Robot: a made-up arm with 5 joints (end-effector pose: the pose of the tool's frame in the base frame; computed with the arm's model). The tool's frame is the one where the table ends.
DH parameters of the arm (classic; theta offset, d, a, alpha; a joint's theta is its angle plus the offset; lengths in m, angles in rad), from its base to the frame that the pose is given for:
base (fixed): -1.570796 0.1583 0 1.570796
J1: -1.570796 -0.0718 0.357 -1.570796
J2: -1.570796 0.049 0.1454 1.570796
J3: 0 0.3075 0.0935 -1.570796
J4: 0.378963 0 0.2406 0
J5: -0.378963 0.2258 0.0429 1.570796
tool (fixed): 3.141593 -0.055 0 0
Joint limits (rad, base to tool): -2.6..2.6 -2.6..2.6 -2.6..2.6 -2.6..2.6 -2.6..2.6
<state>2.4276 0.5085 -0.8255 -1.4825 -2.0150</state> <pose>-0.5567 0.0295 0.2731 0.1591 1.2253 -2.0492</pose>
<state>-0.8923 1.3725 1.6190 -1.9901 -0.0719</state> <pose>-0.5110 0.0247 -0.0543 -0.7587 0.5306 0.0110</pose>
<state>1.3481 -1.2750 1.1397 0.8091 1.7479</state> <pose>0.1768 -0.3831 0.3277 -0.0518 -1.0709 0.3623</pose>
Working (the frame after each row of the table, in the pose's form):
after base (fixed): 0.0000 0.0000 0.1583 1.2092 -1.2092 -1.2092
after J1: 0.0718 -0.3482 0.0795 0.1748 0.1748 -1.5637
after J2: 0.0294 -0.2234 0.1580 1.1922 1.2859 1.6097
after J3: 0.3122 -0.1182 0.2689 1.2031 -0.9750 1.5745
after J4: 0.0877 -0.1647 0.3420 0.5674 -1.8626 2.4234
after J5: 0.1292 -0.3904 0.3543 1.4402 -0.0697 -2.3963

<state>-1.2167 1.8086 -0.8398 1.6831 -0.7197</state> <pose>0.1113 0.5225 -0.2801 0.7133 -1.6036 -2.5034</pose>
Working (the frame after each row of the table, in the pose's form):
after base (fixed): 0.0000 0.0000 0.1583 1.2092 -1.2092 -1.2092
after J1: 0.0718 0.3349 0.0345 2.0287 2.0287 -0.3630
after J2: 0.1061 0.4504 -0.0604 -1.5953 -0.8739 1.2548
after J3: -0.1781 0.5994 -0.0413 -2.1921 -1.7870 -0.6305
after J4: 0.0102 0.4541 -0.0777 -2.4832 0.8982 -0.0180
after J5: 0.0879 0.5685 -0.2613 -1.1167 -0.4967 0.0898

